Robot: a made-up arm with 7 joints. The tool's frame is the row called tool. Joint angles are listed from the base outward. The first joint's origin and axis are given. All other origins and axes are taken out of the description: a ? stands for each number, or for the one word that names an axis. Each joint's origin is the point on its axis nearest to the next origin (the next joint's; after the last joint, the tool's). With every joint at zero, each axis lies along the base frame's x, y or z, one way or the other. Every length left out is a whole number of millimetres.
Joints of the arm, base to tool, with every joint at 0 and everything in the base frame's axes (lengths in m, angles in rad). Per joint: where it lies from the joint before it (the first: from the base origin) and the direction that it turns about. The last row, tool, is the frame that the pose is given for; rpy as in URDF.
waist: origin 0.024 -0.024 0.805 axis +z
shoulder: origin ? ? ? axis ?
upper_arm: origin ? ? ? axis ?
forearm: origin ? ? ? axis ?
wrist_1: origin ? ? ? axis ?
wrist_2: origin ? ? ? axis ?
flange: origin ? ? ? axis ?
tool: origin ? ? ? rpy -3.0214 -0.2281 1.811
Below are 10 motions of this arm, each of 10 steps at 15 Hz.
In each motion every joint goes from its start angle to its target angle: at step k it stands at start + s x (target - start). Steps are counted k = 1, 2, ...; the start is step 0. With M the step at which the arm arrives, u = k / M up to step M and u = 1 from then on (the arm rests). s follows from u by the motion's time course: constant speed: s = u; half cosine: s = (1 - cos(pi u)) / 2; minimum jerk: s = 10 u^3 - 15 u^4 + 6 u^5.
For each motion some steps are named. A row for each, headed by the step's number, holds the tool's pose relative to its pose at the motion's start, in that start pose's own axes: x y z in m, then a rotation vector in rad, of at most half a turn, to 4 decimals.
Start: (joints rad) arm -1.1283 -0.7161 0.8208 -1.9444 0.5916 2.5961 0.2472
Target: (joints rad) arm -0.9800 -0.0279 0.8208 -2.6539 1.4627 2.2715 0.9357
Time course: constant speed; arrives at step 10
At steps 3, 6, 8, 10:
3: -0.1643 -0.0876 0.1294 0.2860 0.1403 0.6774
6: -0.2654 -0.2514 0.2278 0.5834 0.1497 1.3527
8: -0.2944 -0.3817 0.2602 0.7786 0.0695 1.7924
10: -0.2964 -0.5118 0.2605 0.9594 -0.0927 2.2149

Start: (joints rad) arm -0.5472 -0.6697 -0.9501 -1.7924 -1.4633 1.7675 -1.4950
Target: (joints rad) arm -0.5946 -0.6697 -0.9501 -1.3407 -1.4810 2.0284 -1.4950
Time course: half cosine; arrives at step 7
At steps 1, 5, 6, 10:
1: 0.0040 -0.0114 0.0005 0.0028 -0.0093 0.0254
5: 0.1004 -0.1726 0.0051 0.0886 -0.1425 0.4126
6: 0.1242 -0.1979 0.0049 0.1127 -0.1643 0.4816
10: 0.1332 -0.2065 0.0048 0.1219 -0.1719 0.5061

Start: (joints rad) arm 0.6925 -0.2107 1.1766 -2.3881 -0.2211 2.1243 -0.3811
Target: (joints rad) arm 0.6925 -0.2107 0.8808 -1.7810 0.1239 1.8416 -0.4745
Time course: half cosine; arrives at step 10
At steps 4, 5, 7, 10:
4: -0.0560 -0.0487 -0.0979 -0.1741 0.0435 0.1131
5: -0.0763 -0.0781 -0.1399 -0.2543 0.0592 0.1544
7: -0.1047 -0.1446 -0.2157 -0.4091 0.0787 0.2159
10: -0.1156 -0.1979 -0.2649 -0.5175 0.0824 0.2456

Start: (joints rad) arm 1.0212 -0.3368 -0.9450 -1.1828 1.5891 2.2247 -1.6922
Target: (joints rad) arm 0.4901 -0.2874 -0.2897 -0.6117 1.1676 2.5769 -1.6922
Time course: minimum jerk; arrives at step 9
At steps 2, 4, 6, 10:
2: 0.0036 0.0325 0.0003 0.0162 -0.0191 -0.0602
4: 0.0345 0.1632 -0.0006 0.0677 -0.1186 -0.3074
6: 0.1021 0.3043 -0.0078 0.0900 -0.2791 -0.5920
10: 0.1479 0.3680 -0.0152 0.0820 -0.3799 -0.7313

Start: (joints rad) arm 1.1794 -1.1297 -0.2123 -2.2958 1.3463 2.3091 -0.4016
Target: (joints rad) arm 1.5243 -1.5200 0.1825 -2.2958 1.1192 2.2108 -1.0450
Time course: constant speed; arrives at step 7
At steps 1, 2, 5, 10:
1: 0.0416 -0.0139 0.0229 0.1004 0.0513 -0.1587
2: 0.0845 -0.0318 0.0394 0.1894 0.1061 -0.3232
5: 0.2109 -0.1055 0.0503 0.3864 0.2797 -0.8464
10: 0.2842 -0.1669 0.0270 0.4583 0.3914 -1.2141

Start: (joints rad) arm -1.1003 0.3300 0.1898 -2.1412 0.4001 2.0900 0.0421
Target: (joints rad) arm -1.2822 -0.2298 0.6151 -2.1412 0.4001 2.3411 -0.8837
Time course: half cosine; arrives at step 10
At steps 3, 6, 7, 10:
3: 0.0750 -0.0356 -0.0399 -0.0729 -0.0742 -0.2949
6: 0.2268 -0.1463 -0.0923 -0.1961 -0.3569 -0.8965
7: 0.2692 -0.1861 -0.0965 -0.2178 -0.4771 -1.0686
10: 0.3266 -0.2461 -0.0912 -0.2293 -0.6810 -1.3066

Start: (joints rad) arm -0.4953 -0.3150 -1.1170 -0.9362 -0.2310 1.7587 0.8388
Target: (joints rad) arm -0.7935 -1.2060 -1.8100 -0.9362 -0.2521 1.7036 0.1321
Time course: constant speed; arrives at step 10
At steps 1, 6, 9, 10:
1: -0.0972 0.0406 -0.0465 -0.0334 -0.0064 0.0537
6: -0.6307 0.0425 -0.2309 -0.1206 -0.0203 0.3383
9: -0.9300 -0.1045 -0.2702 -0.1140 0.0151 0.5059
10: -1.0173 -0.1723 -0.2673 -0.1041 0.0381 0.5580

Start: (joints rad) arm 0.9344 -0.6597 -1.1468 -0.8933 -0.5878 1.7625 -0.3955
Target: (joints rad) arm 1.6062 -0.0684 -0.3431 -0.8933 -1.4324 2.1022 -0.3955
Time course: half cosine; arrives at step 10
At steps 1, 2, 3, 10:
1: 0.0184 0.0193 0.0005 -0.0023 -0.0125 -0.0352
2: 0.0753 0.0716 0.0004 -0.0142 -0.0485 -0.1374
3: 0.1724 0.1403 -0.0049 -0.0472 -0.1038 -0.2961
10: 0.9060 0.1076 -0.2282 -0.7765 -0.4087 -1.2792

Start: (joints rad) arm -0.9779 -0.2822 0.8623 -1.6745 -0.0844 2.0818 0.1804
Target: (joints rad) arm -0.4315 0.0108 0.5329 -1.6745 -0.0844 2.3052 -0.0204
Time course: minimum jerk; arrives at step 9
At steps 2, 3, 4, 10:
2: -0.0021 0.0018 0.0033 -0.0092 0.0247 -0.0256
3: -0.0048 0.0059 0.0115 -0.0233 0.0663 -0.0700
4: -0.0056 0.0132 0.0279 -0.0386 0.1213 -0.1319
10: 0.0239 0.0422 0.1124 -0.0570 0.2684 -0.3349

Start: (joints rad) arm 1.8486 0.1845 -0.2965 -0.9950 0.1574 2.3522 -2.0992
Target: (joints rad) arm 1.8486 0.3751 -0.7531 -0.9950 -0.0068 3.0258 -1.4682
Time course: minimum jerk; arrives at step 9
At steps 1, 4, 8, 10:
1: 0.0011 -0.0013 0.0016 0.0076 0.0012 0.0084
4: 0.0390 -0.0402 0.0460 0.2611 -0.0028 0.2551
8: 0.0948 -0.0823 0.0840 0.6060 -0.1670 0.4797
10: 0.0958 -0.0829 0.0844 0.6116 -0.1719 0.4820

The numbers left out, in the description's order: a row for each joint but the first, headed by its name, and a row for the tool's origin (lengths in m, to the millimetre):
shoulder: xyz -0.024 -0.036 0, axis +y
upper_arm: xyz 0.011 0 0.382, axis +z
forearm: xyz 0.113 0.005 0, axis -y
wrist_1: xyz -0.096 0 0.426, axis +z
wrist_2: xyz 0.001 -0.01 0, axis -y
flange: xyz 0.08 0 -0.04, axis -z
tool: xyz 0.028 0.016 0

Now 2 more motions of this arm.
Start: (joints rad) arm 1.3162 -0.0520 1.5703 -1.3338 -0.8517 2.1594 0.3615
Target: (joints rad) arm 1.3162 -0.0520 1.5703 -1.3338 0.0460 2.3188 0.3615
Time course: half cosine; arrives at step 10
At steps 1, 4, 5, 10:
1: -0.0005 0.0001 -0.0005 -0.0044 0.0198 0.0092
4: -0.0090 0.0008 -0.0059 -0.0635 0.2763 0.1371
5: -0.0141 0.0006 -0.0077 -0.0926 0.3972 0.2033
10: -0.0334 -0.0036 -0.0081 -0.1864 0.7762 0.4384

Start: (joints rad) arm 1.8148 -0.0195 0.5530 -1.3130 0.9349 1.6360 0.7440
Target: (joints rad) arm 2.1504 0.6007 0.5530 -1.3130 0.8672 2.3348 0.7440
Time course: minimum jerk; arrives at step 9
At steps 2, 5, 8, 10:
2: -0.0159 0.0273 0.0076 -0.0068 0.0299 0.0193
5: -0.1526 0.1899 0.1097 -0.0736 0.1724 0.1816
8: -0.2782 0.2643 0.2265 -0.1434 0.2008 0.3129
10: -0.2822 0.2658 0.2303 -0.1457 0.2006 0.3167

